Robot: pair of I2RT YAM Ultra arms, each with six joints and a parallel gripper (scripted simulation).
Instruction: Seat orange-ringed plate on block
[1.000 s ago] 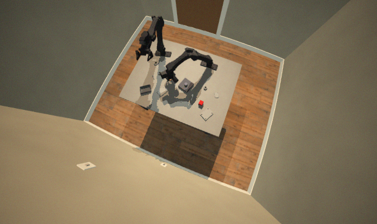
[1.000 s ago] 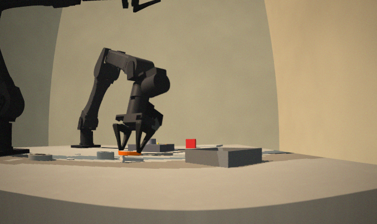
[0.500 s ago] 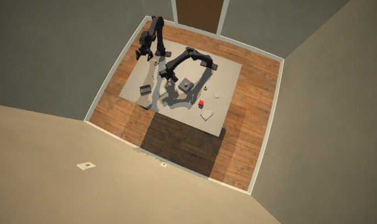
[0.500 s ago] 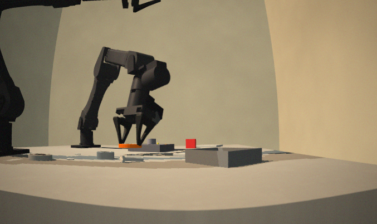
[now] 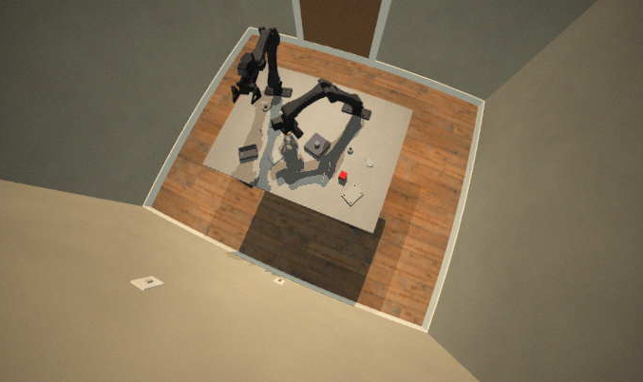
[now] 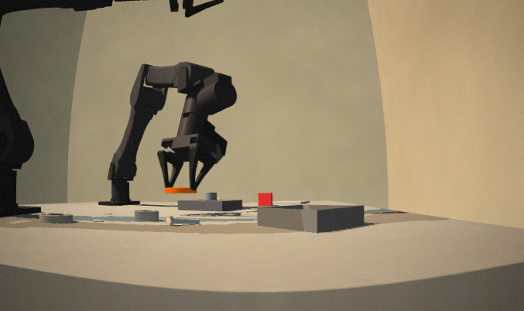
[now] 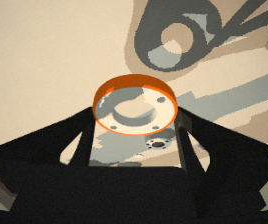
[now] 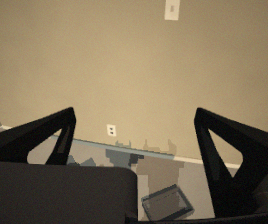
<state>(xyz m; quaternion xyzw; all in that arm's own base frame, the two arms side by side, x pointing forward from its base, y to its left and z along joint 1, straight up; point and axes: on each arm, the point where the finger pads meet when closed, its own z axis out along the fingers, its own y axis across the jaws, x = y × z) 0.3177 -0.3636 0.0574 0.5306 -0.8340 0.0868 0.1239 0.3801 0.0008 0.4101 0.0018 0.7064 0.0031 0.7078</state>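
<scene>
Right now my left hand is 6 cm short of the grey block, 20 cm to the right of it and 4 cm above it. Round my left hand: red cube: 19 cm ahead, 42 cm to the left, 4 cm below; orange-ringed plate: 1 cm below; grey tray: 21 cm ahead, 22 cm to the right, 5 cm below.
</scene>
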